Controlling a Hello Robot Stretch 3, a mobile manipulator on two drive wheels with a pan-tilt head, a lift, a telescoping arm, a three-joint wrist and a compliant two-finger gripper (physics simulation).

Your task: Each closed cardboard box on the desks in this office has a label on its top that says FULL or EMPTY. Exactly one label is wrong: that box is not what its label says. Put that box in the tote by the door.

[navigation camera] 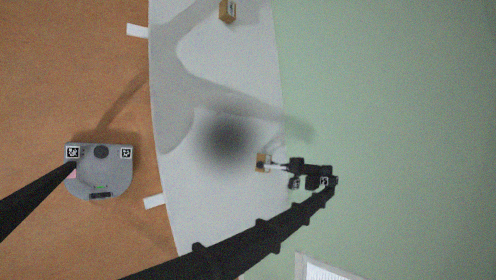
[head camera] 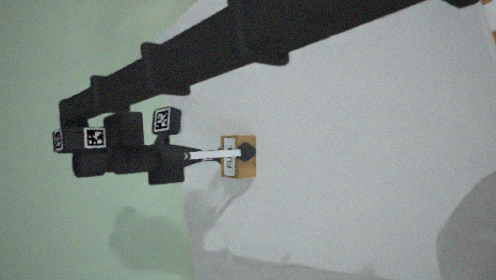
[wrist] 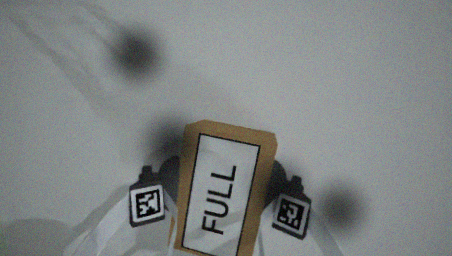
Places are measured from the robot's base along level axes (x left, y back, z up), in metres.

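Where they show: gripper, between the fingertips: (navigation camera: 262, 164) (head camera: 239, 153); robot's base, origin of its link: (navigation camera: 101, 151).
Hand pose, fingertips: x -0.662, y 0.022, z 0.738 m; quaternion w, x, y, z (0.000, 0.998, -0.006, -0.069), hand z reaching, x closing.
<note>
Things, the pixels of their top centre, and the offset from my fingertips. Level surfaces: height alone.
- small cardboard box, centre of its top: (head camera: 229, 156) (navigation camera: 267, 163) dx +0.005, dy -0.006, dz +0.033 m
- white desk, height of its surface: dz -0.018 m
- second cardboard box, centre of its top: (navigation camera: 231, 8) dx +0.288, dy -0.693, dz +0.032 m
- brown floor, height of its surface: dz -0.739 m
A small cardboard box (head camera: 246, 170) (navigation camera: 261, 156) (wrist: 220, 192) stands on the white desk (head camera: 350, 125) (navigation camera: 215, 195) (wrist: 360, 75), close to its edge by the green surface. Its top label reads FULL in the wrist view. My gripper (head camera: 240, 153) (navigation camera: 262, 164) (wrist: 220, 176) is shut on this box, with one fingertip pad against each long side. In the head view the far finger is mostly hidden. A second cardboard box (navigation camera: 228, 12) with a white label stands on the desk at the top of the navigation view; its label is too blurred to read. The tote does not show.
My base (navigation camera: 100, 172) stands on the brown floor (navigation camera: 60, 90) beside the desk's long edge. White desk feet (navigation camera: 137, 31) (navigation camera: 154, 201) stick out from that edge. My arm (head camera: 210, 50) (navigation camera: 230, 250) reaches over the desk. A pale frame (navigation camera: 300, 265) shows at the bottom of the navigation view.
</note>
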